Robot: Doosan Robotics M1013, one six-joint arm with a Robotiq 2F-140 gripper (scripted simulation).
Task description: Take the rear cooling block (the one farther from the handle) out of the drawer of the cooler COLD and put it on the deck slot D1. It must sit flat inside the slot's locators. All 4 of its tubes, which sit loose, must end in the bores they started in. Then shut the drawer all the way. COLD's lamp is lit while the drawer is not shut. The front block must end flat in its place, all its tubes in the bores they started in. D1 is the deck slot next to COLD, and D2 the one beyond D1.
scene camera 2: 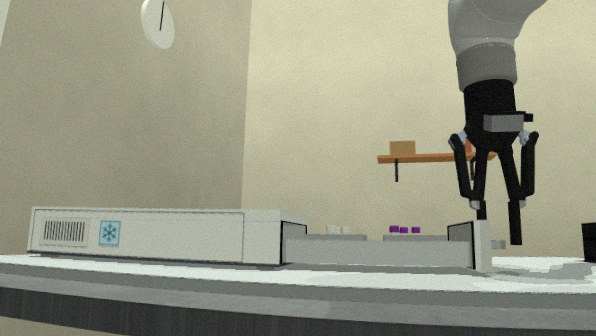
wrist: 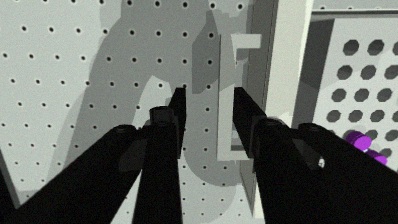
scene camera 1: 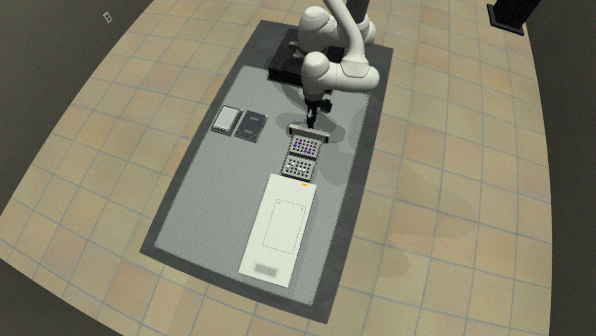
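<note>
My gripper (scene camera 2: 499, 245) (wrist: 208, 102), visible. Cooler COLD (scene camera 2: 244, 237) (scene camera 1: 272, 250), visible. Cooling block (wrist: 317, 102), in sight.
</note>
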